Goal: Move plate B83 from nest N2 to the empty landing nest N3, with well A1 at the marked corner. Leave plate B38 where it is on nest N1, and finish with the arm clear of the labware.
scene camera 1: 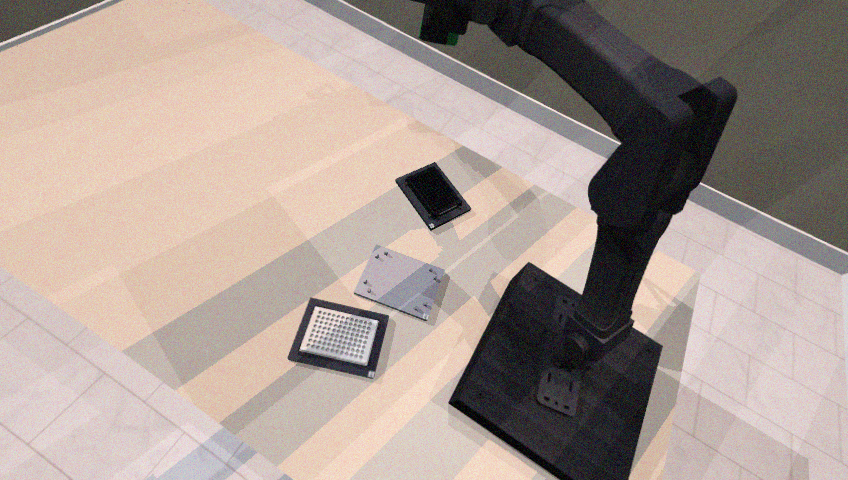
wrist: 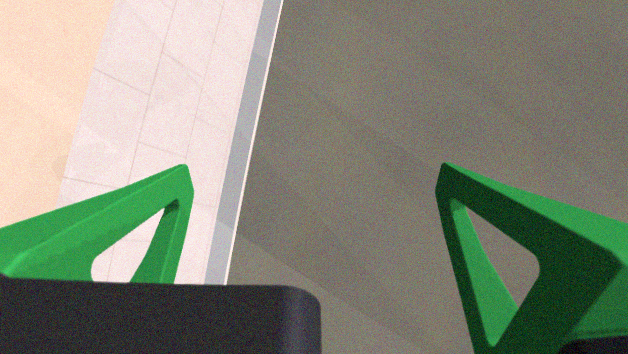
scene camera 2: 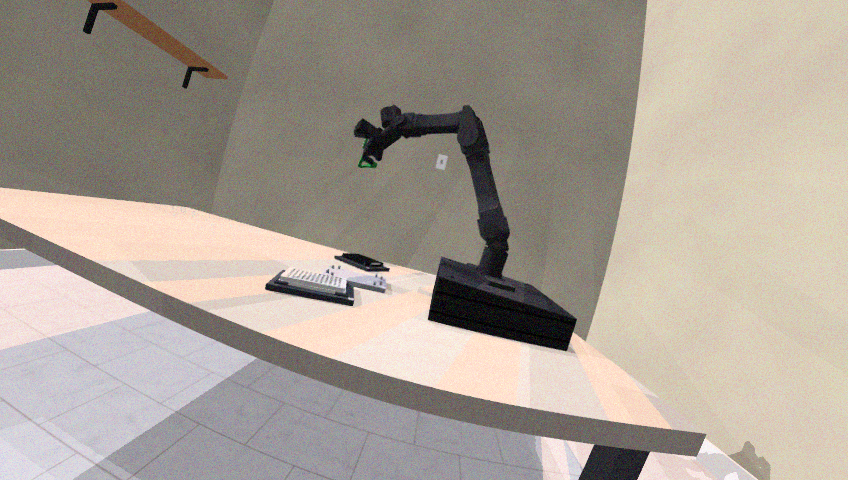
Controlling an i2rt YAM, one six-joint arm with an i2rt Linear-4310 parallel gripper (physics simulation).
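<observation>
A white plate with rows of wells (scene camera 1: 339,334) (scene camera 2: 312,278) sits flat on a dark nest (scene camera 1: 380,352) (scene camera 2: 309,293). A black plate (scene camera 1: 433,189) (scene camera 2: 364,260) sits on another dark nest (scene camera 1: 439,221), farther back. Between them lies a light grey nest (scene camera 1: 404,279) (scene camera 2: 364,278) with small upright pins and no plate on it. Each nest has a small white corner mark; the plate and nest names are not readable, so I cannot tell which plate is B83. My gripper (scene camera 1: 439,36) (scene camera 2: 364,153) (wrist: 314,177) is open and empty, high above the table and away from all nests. Scene camera 1 cuts it off at the top.
The arm's black base block (scene camera 1: 505,380) (scene camera 2: 499,315) stands on the table, to the right of the nests. A wooden wall shelf (scene camera 2: 160,35) is at the upper left of scene camera 2. The wrist view shows the table's corner, tiled floor (wrist: 150,100) and wall (wrist: 375,100).
</observation>
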